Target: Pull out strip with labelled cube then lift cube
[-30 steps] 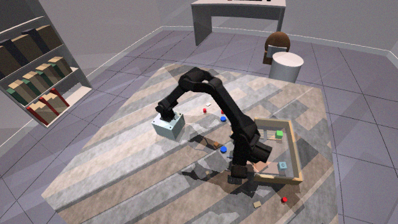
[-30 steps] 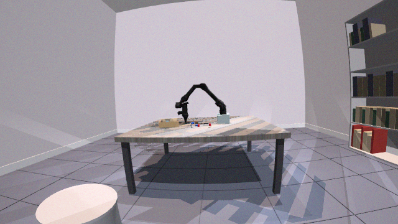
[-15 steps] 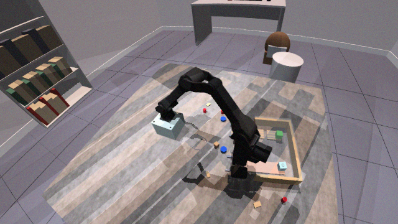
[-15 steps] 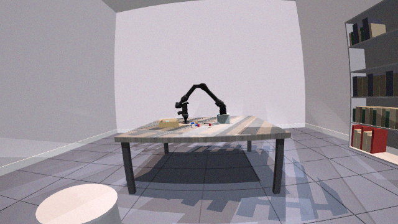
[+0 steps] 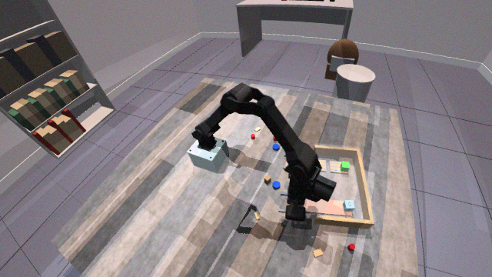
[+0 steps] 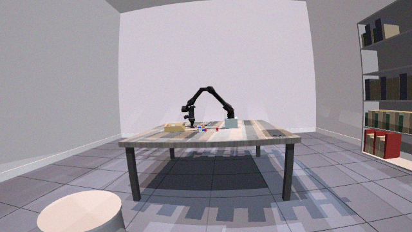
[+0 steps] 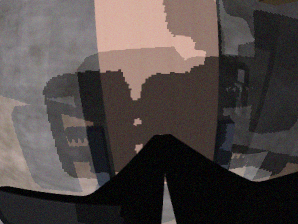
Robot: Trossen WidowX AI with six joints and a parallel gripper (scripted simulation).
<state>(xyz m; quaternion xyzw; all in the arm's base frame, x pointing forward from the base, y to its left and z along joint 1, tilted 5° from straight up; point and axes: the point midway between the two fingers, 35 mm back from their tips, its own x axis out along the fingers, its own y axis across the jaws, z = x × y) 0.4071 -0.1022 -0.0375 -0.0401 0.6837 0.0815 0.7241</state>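
My gripper tip is 9 cm short of the pink strip and 2 cm to the right of it.
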